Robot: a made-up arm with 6 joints. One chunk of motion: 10 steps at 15 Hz.
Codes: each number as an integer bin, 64 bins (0 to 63) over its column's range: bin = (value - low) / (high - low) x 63, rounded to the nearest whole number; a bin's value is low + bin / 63 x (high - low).
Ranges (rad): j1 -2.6..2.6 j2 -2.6..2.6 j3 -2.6..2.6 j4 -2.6..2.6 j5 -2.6..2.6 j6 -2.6..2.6
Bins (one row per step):
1: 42 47 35 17 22 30
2: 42 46 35 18 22 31
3: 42 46 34 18 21 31
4: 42 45 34 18 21 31
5: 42 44 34 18 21 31
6: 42 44 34 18 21 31
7: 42 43 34 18 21 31
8: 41 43 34 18 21 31
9: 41 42 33 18 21 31
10: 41 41 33 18 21 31
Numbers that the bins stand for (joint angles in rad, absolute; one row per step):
1: 0.8667 1.2794 0.2889 -1.1968 -0.7841 -0.1238
2: 0.8667 1.1968 0.2889 -1.1143 -0.7841 -0.0413
3: 0.8667 1.1968 0.2063 -1.1143 -0.8667 -0.0413
4: 0.8667 1.1143 0.2063 -1.1143 -0.8667 -0.0413
5: 0.8667 1.0317 0.2063 -1.1143 -0.8667 -0.0413
6: 0.8667 1.0317 0.2063 -1.1143 -0.8667 -0.0413
7: 0.8667 0.9492 0.2063 -1.1143 -0.8667 -0.0413
8: 0.7841 0.9492 0.2063 -1.1143 -0.8667 -0.0413
9: 0.7841 0.8667 0.1238 -1.1143 -0.8667 -0.0413
10: 0.7841 0.7841 0.1238 -1.1143 -0.8667 -0.0413

